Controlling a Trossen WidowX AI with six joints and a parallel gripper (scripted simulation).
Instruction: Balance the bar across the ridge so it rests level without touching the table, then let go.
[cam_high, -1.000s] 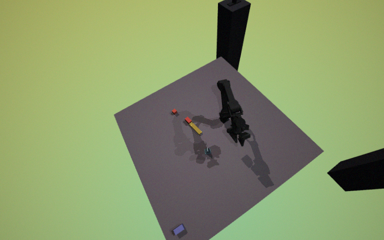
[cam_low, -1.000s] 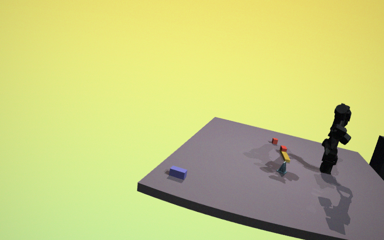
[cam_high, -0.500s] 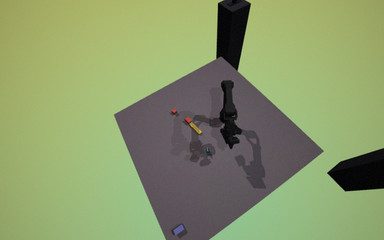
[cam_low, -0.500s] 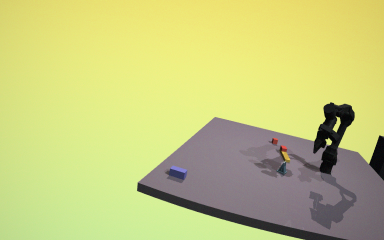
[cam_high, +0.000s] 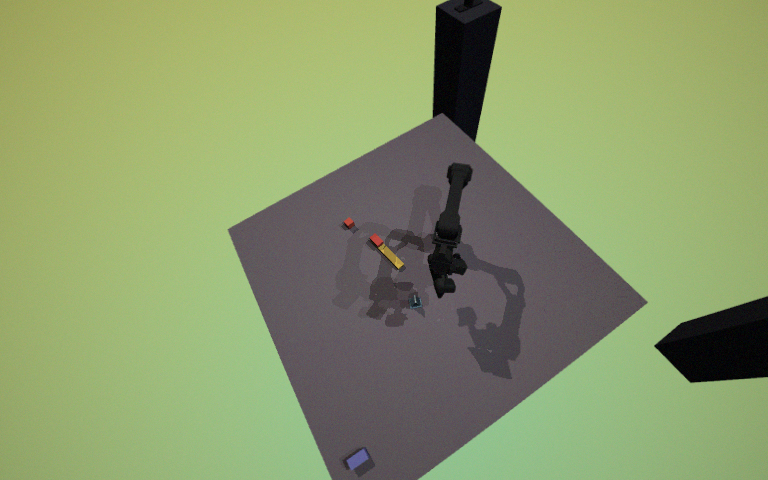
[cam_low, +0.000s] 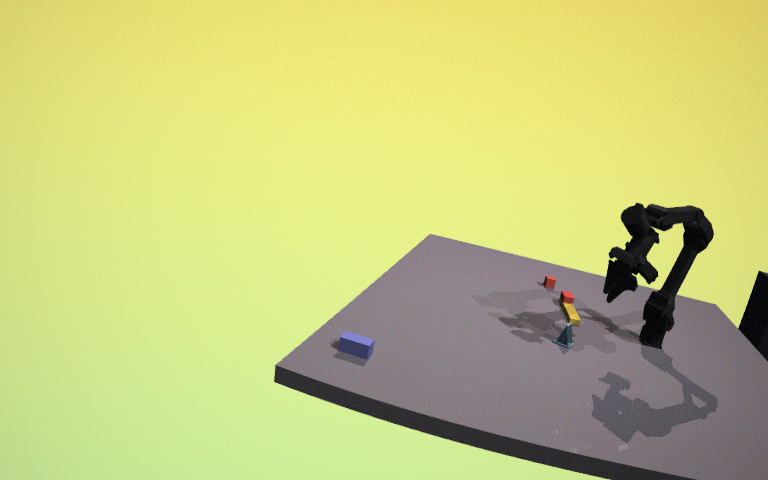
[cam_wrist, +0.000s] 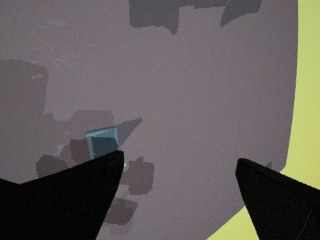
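The teal ridge lies 13 cm below my gripper tip, 7 cm ahead of it and 5 cm to the right of it. From my gripper tip the other things lie so: blue block 52 cm ahead, 29 cm to the left, 15 cm below; then small red cube 52 cm to the right, 15 cm below, 11 cm ahead.
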